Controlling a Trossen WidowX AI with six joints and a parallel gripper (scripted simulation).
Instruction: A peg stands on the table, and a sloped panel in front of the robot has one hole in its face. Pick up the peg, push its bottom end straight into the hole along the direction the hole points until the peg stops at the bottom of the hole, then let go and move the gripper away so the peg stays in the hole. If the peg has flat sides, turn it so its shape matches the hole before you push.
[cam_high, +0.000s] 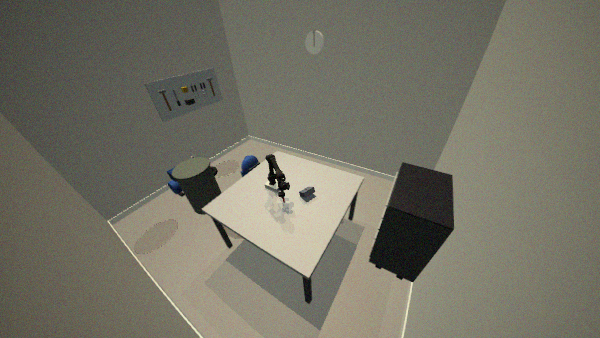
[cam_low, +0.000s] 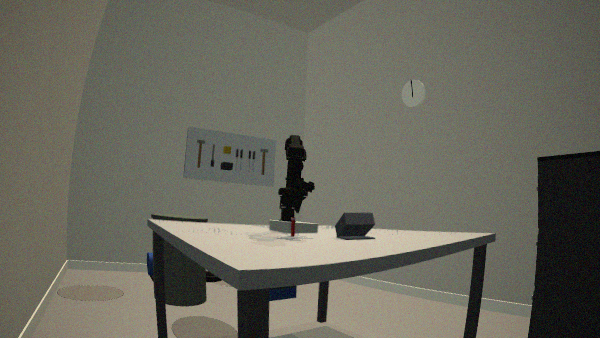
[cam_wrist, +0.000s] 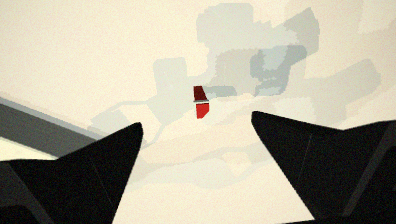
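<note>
The red peg lies 40 mm below my gripper tip. Also, from my gripper tip: dark sloped panel 190 mm ahead, 170 mm to the left, 40 mm below.
</note>
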